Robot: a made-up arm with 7 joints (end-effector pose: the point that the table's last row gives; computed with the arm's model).
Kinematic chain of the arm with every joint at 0, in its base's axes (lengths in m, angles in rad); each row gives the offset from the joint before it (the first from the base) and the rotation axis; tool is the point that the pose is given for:
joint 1: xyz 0 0 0.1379 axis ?
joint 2: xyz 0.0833 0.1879 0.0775 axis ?
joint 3: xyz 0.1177 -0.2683 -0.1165 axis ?
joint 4: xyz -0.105 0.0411 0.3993 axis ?
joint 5: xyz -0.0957 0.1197 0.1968 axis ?
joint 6: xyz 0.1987 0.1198 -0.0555 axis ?
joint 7: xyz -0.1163 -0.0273 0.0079 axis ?
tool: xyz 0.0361 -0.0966 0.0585
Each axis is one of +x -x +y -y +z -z.
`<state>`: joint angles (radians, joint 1 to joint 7).
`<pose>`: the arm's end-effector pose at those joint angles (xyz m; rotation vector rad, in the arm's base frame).
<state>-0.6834 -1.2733 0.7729 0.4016 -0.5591 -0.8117 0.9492</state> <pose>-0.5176 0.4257 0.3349 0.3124 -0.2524 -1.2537</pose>
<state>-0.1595 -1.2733 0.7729 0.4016 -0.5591 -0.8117 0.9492</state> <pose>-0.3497 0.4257 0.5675 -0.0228 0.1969 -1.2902</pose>
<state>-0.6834 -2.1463 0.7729 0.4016 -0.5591 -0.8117 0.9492</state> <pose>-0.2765 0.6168 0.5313 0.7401 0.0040 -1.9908</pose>
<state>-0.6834 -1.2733 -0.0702 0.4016 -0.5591 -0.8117 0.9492</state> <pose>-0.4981 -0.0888 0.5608 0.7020 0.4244 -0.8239</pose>
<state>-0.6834 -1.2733 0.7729 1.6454 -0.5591 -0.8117 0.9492</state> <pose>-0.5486 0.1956 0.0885 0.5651 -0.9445 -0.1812</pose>
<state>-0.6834 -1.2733 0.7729 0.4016 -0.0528 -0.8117 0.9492</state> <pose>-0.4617 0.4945 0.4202 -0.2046 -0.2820 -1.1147</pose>
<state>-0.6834 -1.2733 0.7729 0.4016 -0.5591 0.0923 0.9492</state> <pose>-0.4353 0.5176 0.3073 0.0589 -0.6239 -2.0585</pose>
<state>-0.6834 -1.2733 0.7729 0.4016 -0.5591 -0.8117 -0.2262</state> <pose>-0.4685 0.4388 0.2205 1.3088 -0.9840 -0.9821</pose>
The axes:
joint 1: +y
joint 2: +z
joint 3: -y
joint 4: +x
joint 5: +z
joint 6: -y
joint 7: -x

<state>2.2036 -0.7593 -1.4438 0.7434 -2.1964 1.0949 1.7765</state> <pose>-0.0451 -0.4349 -0.1404 0.1359 -0.1864 -1.0834</pose>
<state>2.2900 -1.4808 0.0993 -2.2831 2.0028 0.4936 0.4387</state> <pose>0.1385 0.3253 0.1874 -0.4555 -2.2303 -0.1866</pose>
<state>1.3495 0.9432 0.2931 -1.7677 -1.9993 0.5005 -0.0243</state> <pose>0.2104 -0.0318 0.1648 -0.6771 -1.0989 -0.5560</pose>
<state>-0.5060 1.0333 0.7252 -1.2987 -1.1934 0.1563 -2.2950</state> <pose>0.0422 -0.0511 0.4006 1.3181 -1.6864 1.8656</pose>
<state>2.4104 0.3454 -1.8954 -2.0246 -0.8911 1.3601 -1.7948</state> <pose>-0.6016 0.2129 -0.1384 -2.0009 -1.3757 -0.1105</pose>
